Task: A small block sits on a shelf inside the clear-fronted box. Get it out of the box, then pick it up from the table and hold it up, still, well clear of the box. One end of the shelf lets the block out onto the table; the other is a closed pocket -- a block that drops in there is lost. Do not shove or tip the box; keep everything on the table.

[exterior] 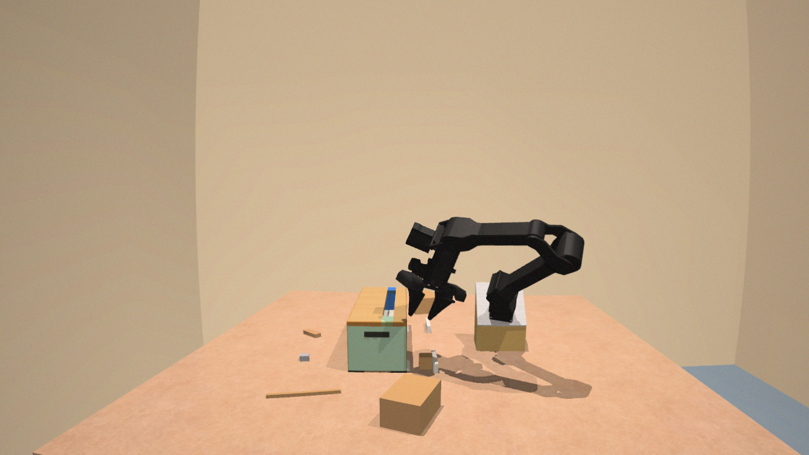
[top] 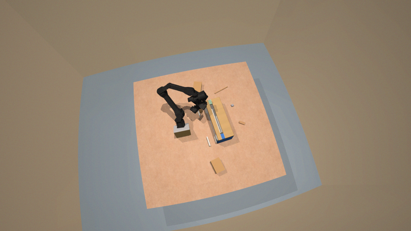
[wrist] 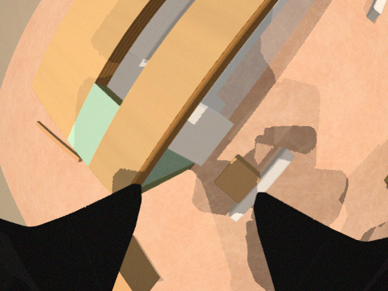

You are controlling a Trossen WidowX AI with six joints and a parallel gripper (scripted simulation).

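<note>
Now: the small brown block 2 cm behind my gripper tip and 11 cm below it. From my gripper tip the other things lie so: long box (9 cm ahead, 13 cm to the right, 7 cm below); then thin stick (22 cm ahead, 21 cm to the left, 12 cm below); then tan chip (36 cm ahead, 16 cm to the right, 12 cm below).
</note>
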